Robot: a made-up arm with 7 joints. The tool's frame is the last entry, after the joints. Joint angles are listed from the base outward. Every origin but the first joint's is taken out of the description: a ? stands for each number. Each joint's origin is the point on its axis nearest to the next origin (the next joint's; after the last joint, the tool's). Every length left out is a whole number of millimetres.
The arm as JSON. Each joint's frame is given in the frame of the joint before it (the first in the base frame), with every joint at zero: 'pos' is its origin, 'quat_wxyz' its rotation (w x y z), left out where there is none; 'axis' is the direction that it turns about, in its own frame. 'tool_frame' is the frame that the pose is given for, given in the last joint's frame.
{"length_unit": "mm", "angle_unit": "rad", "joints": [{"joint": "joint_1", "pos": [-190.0, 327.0, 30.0], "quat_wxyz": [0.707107, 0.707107, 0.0, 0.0], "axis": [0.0, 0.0, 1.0]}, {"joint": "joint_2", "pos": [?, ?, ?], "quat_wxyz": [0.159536, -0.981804, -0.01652, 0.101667], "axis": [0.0, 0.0, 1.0]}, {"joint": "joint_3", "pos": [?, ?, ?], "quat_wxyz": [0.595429, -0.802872, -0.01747, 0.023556], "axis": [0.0, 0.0, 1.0]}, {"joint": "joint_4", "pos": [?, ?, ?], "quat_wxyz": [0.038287, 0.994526, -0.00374, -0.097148], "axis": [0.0, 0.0, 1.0]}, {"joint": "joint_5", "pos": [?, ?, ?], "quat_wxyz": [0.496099, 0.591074, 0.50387, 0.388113], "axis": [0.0, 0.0, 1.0]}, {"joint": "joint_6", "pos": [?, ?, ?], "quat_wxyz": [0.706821, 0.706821, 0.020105, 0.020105], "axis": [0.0, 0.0, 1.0]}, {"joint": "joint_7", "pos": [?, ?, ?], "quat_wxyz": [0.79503, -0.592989, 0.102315, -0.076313], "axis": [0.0, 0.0, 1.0]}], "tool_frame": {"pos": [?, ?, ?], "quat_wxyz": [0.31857, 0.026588, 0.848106, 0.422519]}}
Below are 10 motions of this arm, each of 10 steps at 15 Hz.
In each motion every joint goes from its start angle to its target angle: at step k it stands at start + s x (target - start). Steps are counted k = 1, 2, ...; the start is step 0. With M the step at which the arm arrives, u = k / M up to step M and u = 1 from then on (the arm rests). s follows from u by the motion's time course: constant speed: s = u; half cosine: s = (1 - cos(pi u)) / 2; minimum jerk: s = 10 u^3 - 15 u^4 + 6 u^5.
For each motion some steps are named. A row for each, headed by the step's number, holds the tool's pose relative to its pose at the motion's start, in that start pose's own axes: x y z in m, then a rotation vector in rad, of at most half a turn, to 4 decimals.
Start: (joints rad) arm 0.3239 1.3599 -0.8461 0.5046 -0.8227 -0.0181 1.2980
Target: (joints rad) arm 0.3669 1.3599 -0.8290 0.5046 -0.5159 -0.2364 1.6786
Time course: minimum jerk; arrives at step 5
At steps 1, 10:
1: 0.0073 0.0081 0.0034 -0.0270 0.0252 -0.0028
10: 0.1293 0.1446 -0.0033 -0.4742 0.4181 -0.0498

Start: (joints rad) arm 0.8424 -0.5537 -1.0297 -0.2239 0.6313 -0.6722 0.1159
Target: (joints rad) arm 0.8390 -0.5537 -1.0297 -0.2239 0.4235 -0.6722 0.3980
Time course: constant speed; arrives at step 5
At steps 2, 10:
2: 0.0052 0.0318 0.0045 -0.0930 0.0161 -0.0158
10: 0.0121 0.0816 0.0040 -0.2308 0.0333 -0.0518

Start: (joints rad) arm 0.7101 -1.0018 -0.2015 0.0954 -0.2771 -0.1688 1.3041
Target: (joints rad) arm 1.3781 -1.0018 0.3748 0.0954 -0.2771 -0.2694 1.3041
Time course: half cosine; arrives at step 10
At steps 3, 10:
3: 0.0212 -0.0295 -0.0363 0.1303 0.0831 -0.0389
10: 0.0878 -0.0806 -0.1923 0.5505 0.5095 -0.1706

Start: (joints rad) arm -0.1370 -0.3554 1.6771 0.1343 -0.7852 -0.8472 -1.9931
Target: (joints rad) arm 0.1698 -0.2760 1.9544 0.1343 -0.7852 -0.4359 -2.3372
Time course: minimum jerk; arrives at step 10
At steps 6, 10:
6: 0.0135 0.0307 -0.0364 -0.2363 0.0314 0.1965
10: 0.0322 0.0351 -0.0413 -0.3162 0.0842 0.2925

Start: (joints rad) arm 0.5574 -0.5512 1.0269 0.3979 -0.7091 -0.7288 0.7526
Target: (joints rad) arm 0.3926 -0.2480 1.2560 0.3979 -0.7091 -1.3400 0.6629
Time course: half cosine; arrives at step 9
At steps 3, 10:
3: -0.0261 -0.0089 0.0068 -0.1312 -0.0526 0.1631
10: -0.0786 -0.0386 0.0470 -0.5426 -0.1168 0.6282

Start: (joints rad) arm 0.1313 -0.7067 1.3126 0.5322 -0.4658 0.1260 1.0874
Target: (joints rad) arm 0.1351 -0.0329 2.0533 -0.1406 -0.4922 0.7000 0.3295
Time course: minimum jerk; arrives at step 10
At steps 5, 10:
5: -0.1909 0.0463 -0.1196 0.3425 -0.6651 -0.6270
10: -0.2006 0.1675 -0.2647 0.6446 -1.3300 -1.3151

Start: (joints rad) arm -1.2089 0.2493 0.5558 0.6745 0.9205 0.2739 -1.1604
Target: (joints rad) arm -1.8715 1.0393 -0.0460 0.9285 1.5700 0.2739 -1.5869
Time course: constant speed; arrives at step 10
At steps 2, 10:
2: 0.1264 -0.0290 0.0632 -0.0738 0.2080 0.2913
10: 0.6029 0.3086 0.0041 -0.6202 1.3824 1.0688

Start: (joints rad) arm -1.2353 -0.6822 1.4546 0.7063 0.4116 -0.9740 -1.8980
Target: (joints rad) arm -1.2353 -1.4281 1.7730 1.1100 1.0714 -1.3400 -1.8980
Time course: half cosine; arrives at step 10
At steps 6, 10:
6: -0.1118 0.2331 -0.1573 -0.1726 -0.6409 -0.5614
10: -0.0888 0.3267 -0.2732 -0.2195 -1.0374 -0.8158

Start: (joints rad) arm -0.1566 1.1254 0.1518 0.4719 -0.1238 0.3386 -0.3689
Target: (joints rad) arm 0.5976 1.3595 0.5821 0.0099 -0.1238 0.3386 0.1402
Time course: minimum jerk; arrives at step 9
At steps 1, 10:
1: -0.0013 0.0046 0.0009 -0.0093 -0.0034 -0.0119
10: 0.1192 0.3253 0.0060 -0.5299 -0.0988 -1.3159

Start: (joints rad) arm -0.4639 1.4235 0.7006 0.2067 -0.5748 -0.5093 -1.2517
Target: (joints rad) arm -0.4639 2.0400 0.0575 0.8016 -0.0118 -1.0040 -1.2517
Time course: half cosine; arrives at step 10
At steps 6, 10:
6: 0.0289 -0.3945 -0.2276 1.2652 0.2659 -0.2859
10: 0.0316 -0.4711 -0.4704 1.8928 0.5841 -0.4918

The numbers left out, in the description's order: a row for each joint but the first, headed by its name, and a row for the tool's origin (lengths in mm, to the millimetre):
joint_2: -29.0 -141.0 0.0
joint_3: -31.0 -71.0 0.0
joint_4: -34.0 21.0 0.0
joint_5: -241.0 100.0 0.0
joint_6: -100.0 0.0 0.0
joint_7: -7.0 103.0 0.0
tool: 338.0 136.0 0.0

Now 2 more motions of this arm.
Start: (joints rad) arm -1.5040 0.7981 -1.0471 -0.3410 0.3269 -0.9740 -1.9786
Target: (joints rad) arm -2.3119 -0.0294 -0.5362 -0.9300 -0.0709 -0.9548 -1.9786
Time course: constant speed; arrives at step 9
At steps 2, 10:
2: -0.0526 0.0627 -0.0152 -0.1683 -0.0525 0.2011
10: -0.1679 0.2666 -0.1573 -0.9463 0.0024 0.8307

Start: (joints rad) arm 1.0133 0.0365 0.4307 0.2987 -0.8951 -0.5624 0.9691
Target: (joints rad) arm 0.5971 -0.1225 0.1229 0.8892 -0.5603 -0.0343 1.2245
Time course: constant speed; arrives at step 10
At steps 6, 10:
6: 0.2117 -0.0506 0.0391 0.0773 0.2656 0.1939
10: 0.3555 -0.0036 0.0600 0.0195 0.4832 0.3361

